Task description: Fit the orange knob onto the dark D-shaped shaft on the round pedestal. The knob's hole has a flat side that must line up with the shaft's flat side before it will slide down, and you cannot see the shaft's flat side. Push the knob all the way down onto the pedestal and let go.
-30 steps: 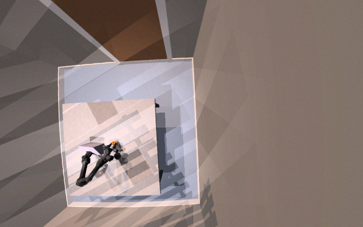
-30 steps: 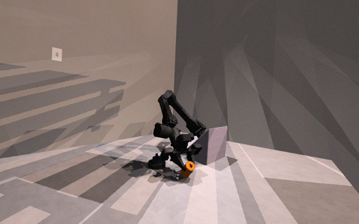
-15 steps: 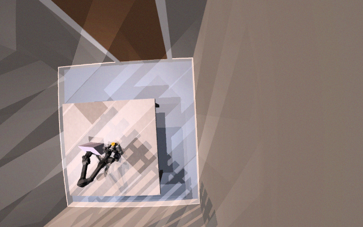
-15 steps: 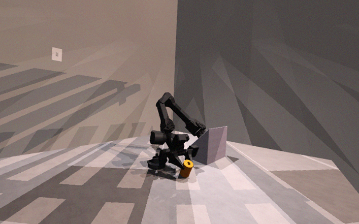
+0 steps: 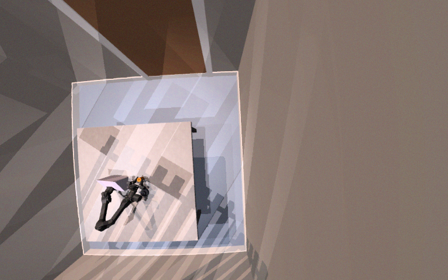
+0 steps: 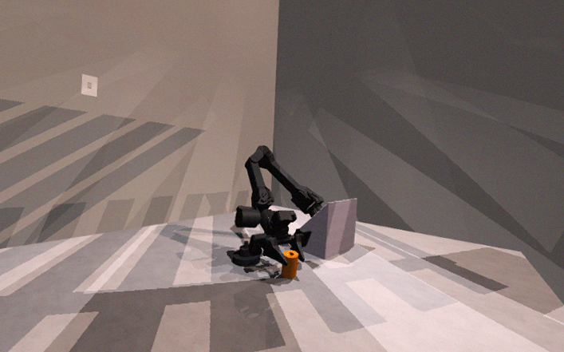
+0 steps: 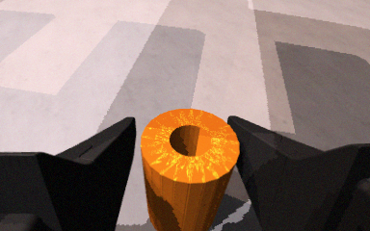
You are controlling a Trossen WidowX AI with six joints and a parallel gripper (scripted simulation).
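The orange knob is 20 mm to the right of my gripper tip, 10 mm below it and 10 mm behind it. From my gripper tip the other things lie so: dark round pedestal 170 mm to the right, 20 mm below, 20 mm ahead.
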